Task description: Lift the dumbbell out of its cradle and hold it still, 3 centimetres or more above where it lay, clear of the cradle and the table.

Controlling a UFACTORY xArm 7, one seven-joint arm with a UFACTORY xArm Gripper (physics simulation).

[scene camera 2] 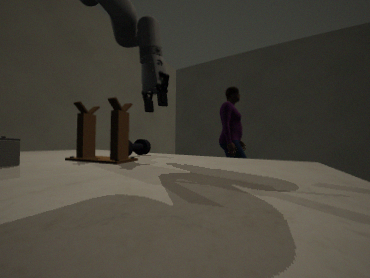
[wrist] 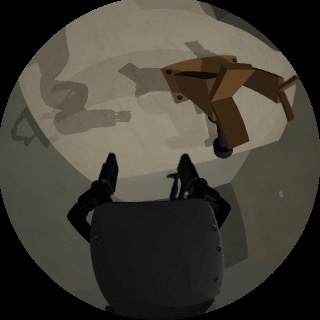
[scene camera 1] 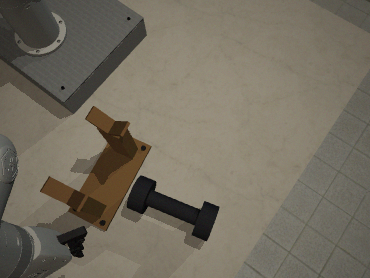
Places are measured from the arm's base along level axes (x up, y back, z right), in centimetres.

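Where they show: gripper, fingertip midpoint: (scene camera 2: 155, 109) (wrist: 148, 160) (scene camera 1: 54, 263); arm's base, link origin: (scene camera 1: 41, 34).
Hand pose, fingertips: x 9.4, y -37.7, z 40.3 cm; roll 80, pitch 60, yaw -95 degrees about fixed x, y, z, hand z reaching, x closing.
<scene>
Each offset is from my fingertips to the centre of the thing.
The black dumbbell @(dz -18.9, dx -13.4, dy -11.8 cm) (scene camera 1: 174, 206) (scene camera 2: 143, 146) (wrist: 222, 149) lies on its side on the table, outside the brown wooden cradle @(dz -18.2, dx -7.3, dy +4.9 cm) (scene camera 1: 125, 175) (scene camera 2: 120, 135) (wrist: 232, 125), with one head close to the cradle's base. In the wrist view it is largely hidden behind the cradle. The cradle stands upright, and both of its V-shaped rests are empty. My gripper (scene camera 1: 75, 242) (scene camera 2: 156, 105) (wrist: 148, 160) is open and empty. It hangs above the table, beside the cradle, at about the height of the rests in the scene camera 2 view, and apart from the dumbbell.
The grey robot base block (scene camera 1: 100, 55) (scene camera 2: 9, 152) stands on the other side of the cradle. The table edge runs diagonally beyond the dumbbell, with tiled floor (scene camera 1: 310, 200) past it. A person in a purple top (scene camera 2: 231, 122) stands in the background.
</scene>
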